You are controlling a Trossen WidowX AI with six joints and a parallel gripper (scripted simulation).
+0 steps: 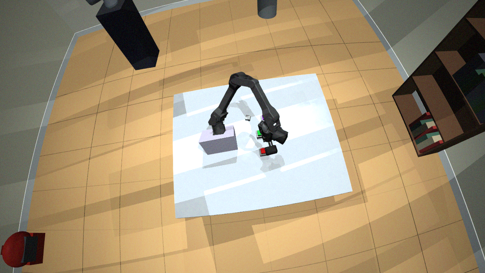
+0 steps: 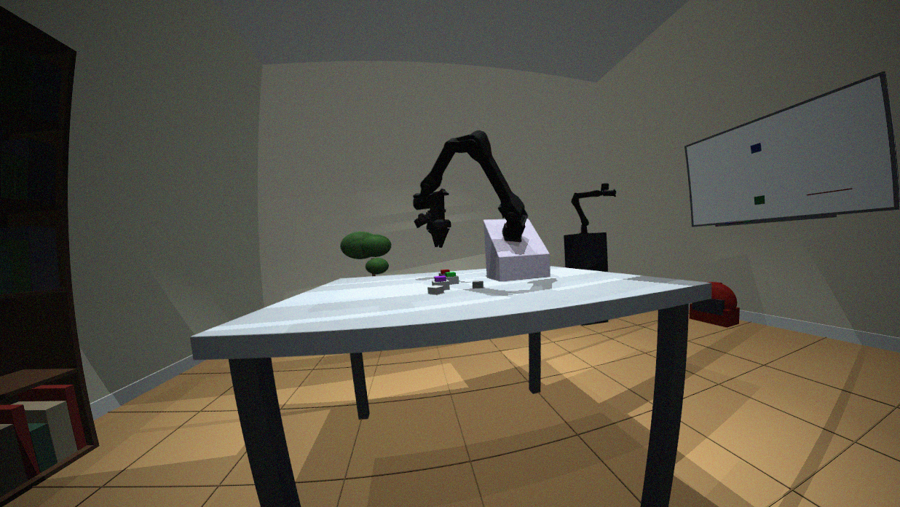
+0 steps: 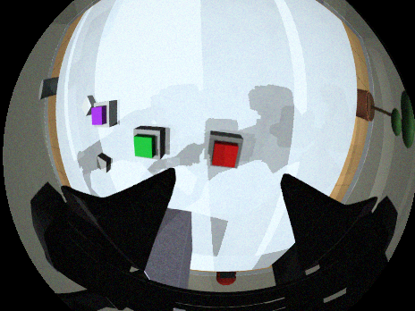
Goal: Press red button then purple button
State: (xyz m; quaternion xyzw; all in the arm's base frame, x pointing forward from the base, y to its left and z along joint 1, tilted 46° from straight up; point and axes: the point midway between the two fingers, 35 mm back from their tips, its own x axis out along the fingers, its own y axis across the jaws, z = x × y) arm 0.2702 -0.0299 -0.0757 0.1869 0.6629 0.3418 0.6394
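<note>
Now: the red button 100 mm below my gripper tip, 20 mm behind it and 10 mm to the right of it. Round my gripper tip: green button: 110 mm to the left, 100 mm below, 30 mm behind; then purple button: 220 mm to the left, 100 mm below.
</note>
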